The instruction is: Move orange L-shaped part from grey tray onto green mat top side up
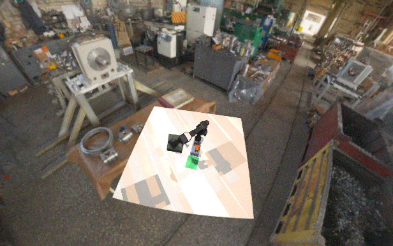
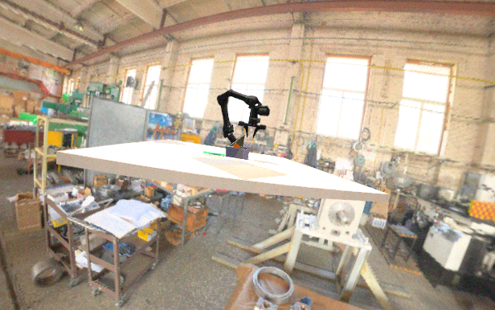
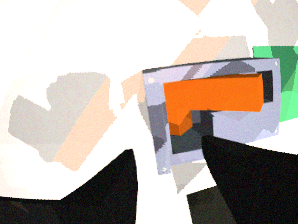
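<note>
Right now my gripper tip is 10 mm past the orange L-shaped part, 40 mm to the left of it and 100 mm above it. Round my gripper tip: green mat: 50 mm behind, 220 mm to the right, 160 mm below.
</note>
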